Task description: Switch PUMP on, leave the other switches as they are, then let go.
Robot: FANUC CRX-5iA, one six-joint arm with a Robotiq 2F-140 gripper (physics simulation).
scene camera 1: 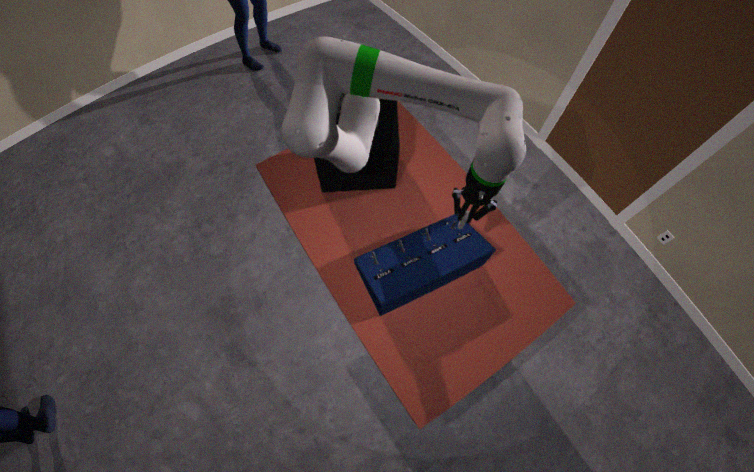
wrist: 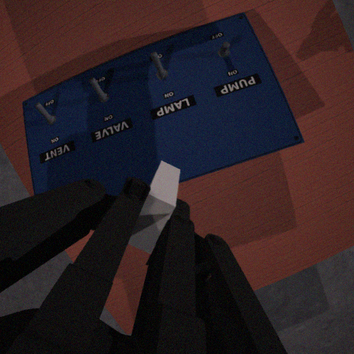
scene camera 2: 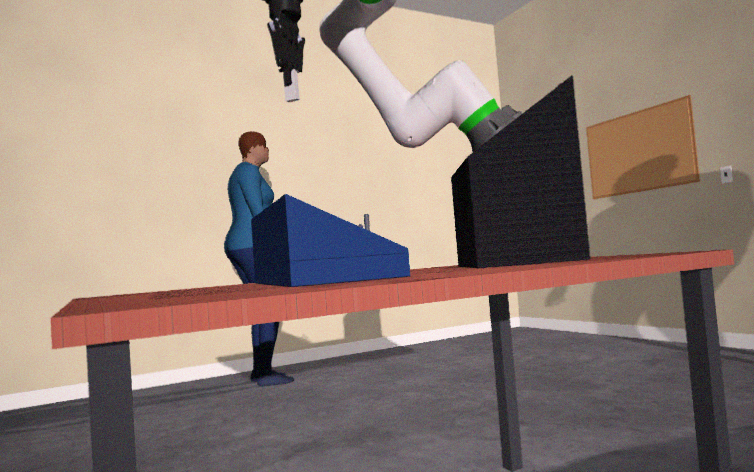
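Where they show: gripper, between the fingertips: point(scene camera 1: 460, 224) point(scene camera 2: 292, 100); arm's base, origin of its link: point(scene camera 2: 495, 138).
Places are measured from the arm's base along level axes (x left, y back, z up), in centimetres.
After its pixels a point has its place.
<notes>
The blue switch panel point(scene camera 1: 435, 281) {x -27.5, y -61.3, z -20.6 cm} point(scene camera 2: 328, 244) {x 0.8, y -65.1, z -28.5 cm} point(wrist: 220, 135) stands on the table. In the wrist view the PUMP lever point(wrist: 224, 49) looks short, seen nearly end-on, and is tilted differently from the others, apparently toward ON. The LAMP lever point(wrist: 159, 66), VALVE lever point(wrist: 99, 90) and VENT lever point(wrist: 46, 113) lean toward OFF. My gripper point(scene camera 1: 462, 223) {x -17.3, y -58.0, z 6.5 cm} point(scene camera 2: 291, 93) {x -17.3, y -58.0, z 6.5 cm} point(wrist: 161, 182) is shut and empty, high above the panel and apart from the levers. Its fingers hide part of the panel's lower edge in the wrist view.
The red table point(scene camera 1: 534, 300) {x -0.6, y -99.5, z -36.3 cm} point(scene camera 2: 183, 306) {x 15.2, y -101.9, z -36.5 cm} point(wrist: 295, 175) carries the black robot base point(scene camera 1: 358, 180) {x -9.4, y -6.2, z -28.1 cm} point(scene camera 2: 523, 205) {x 12.2, y -9.1, z -21.2 cm} behind the panel's low side. A person point(scene camera 2: 247, 205) stands beyond the table. A cork board point(scene camera 2: 642, 147) hangs on the wall.
</notes>
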